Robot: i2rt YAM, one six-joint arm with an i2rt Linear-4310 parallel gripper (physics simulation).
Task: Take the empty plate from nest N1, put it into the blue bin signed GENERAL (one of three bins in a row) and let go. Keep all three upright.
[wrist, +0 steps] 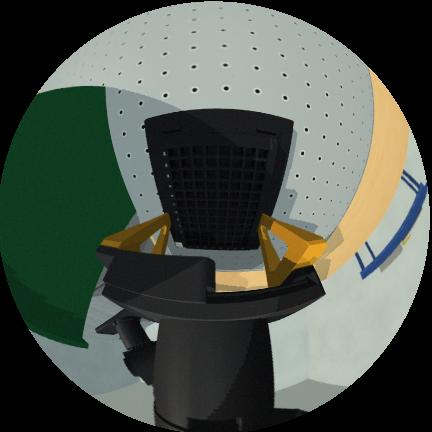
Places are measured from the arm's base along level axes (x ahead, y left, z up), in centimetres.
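Pixels of known places: gripper, fingertip midpoint: [213, 217]; arm's base at its link origin: [123, 317].
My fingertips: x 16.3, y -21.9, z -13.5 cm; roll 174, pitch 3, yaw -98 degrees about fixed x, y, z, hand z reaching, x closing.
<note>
Ahead of a thing's pixels: the offset from my fingertips to its top centre. "*": to the spot under its first point. Level surfaces: height alone.
A black plate @[dx +1.9, dy -0.7, dz +1.2 cm] [218, 184] with a grid of square wells lies in a black holder @[dx +1.9, dy -0.7, dz +0.0 cm] [218, 119] on the perforated board. I cannot read a nest sign on the holder. My gripper [213, 217] is open, its two orange fingers well apart. In the wrist view the fingertips appear on either side of the near part of the holder. No part of the plate is gripped, and the height of the fingers above it is hard to tell. The blue bin signed GENERAL does not show in a recognisable form.
The grey perforated board @[dz -1.4 cm] [240, 55] has a pale wooden border [382, 165] at the right. A large dark green object @[* dx +8.9, dy +9.8, dz +6.1 cm] [60, 190] stands close at the left. A blue frame [413, 214] shows beyond the border at the far right. Shadows fall beside the holder.
</note>
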